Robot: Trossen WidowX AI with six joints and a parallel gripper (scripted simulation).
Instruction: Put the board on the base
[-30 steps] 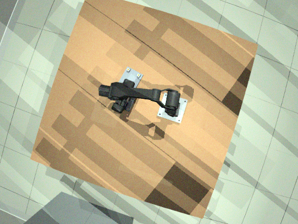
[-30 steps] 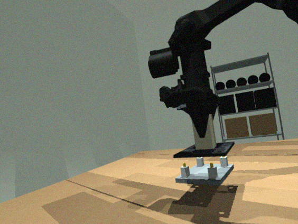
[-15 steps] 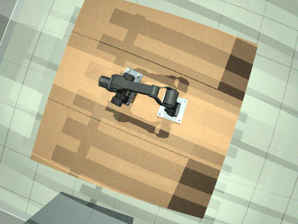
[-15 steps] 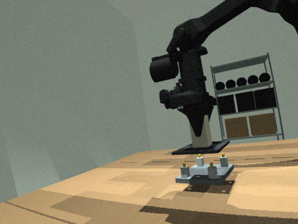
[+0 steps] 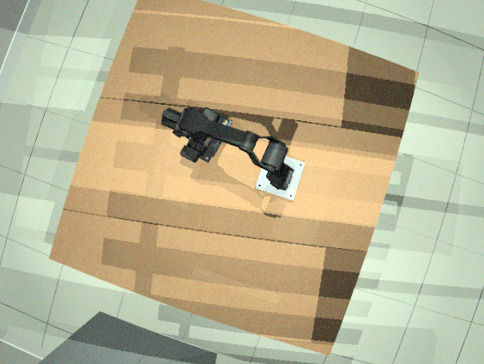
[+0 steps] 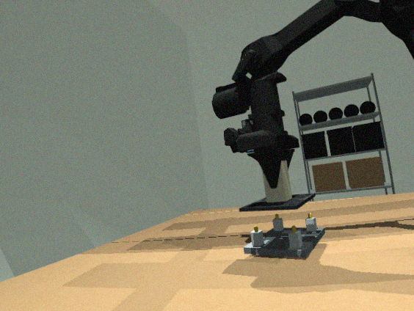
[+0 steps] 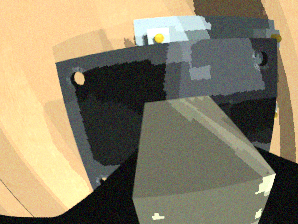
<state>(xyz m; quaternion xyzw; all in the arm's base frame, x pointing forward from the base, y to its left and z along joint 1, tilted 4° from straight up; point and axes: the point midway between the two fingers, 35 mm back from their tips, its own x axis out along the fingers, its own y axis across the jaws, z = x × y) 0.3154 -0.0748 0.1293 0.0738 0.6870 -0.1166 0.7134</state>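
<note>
Right now the grey base is 5 cm to the right of my gripper tip and 12 cm below it. From my gripper tip the other things lie so: black board (1 cm below).
</note>
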